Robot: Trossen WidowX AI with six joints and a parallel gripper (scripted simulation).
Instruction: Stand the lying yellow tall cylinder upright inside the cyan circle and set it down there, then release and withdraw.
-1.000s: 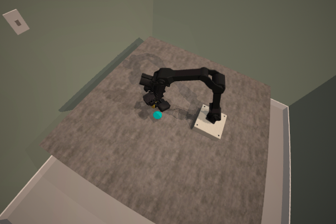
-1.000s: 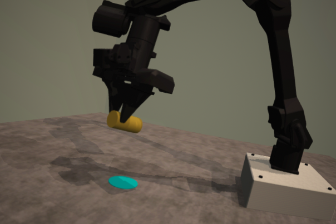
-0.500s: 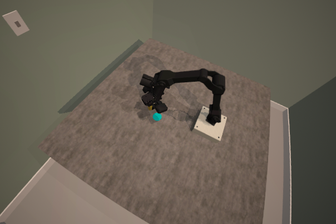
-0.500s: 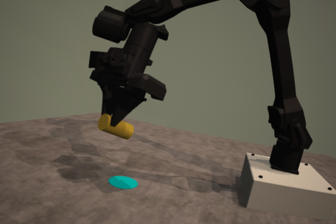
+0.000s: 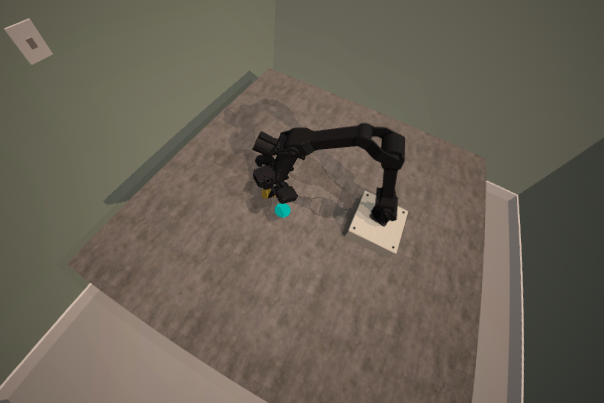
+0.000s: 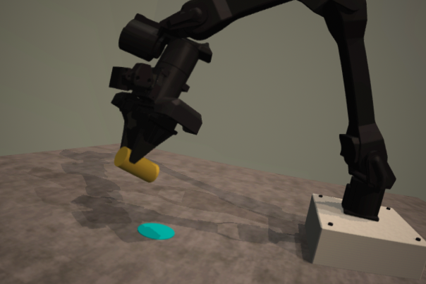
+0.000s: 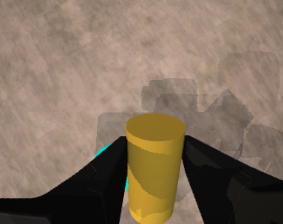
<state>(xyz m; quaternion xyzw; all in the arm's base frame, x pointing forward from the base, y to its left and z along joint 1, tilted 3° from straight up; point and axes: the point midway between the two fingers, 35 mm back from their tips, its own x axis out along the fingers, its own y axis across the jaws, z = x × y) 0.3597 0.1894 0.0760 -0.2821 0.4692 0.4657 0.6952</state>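
My gripper tip is 5 cm past the cyan circle, 3 cm to the left of it and 11 cm above it. From my gripper tip the other things lie so: yellow cylinder 1 cm behind, 2 cm to the right, 1 cm below.
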